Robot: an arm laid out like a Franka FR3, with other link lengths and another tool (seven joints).
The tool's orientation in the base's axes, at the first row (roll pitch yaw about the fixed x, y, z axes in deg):
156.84 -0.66 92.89
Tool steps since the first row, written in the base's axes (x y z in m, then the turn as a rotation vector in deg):
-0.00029 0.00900 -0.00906 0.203 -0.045 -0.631
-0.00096 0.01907 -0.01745 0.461 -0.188 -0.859
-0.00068 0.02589 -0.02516 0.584 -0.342 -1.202
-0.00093 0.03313 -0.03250 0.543 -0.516 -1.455
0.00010 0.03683 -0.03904 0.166 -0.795 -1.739
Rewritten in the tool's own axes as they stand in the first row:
0.00890 -0.00345 0.00849 -0.062 -0.064 0.658
0.01889 -0.00695 0.01625 -0.221 0.078 0.965
0.02560 -0.00944 0.02365 -0.385 0.049 1.324
0.03276 -0.01225 0.03052 -0.559 -0.095 1.535
0.03633 -0.01372 0.03705 -0.822 -0.565 1.640

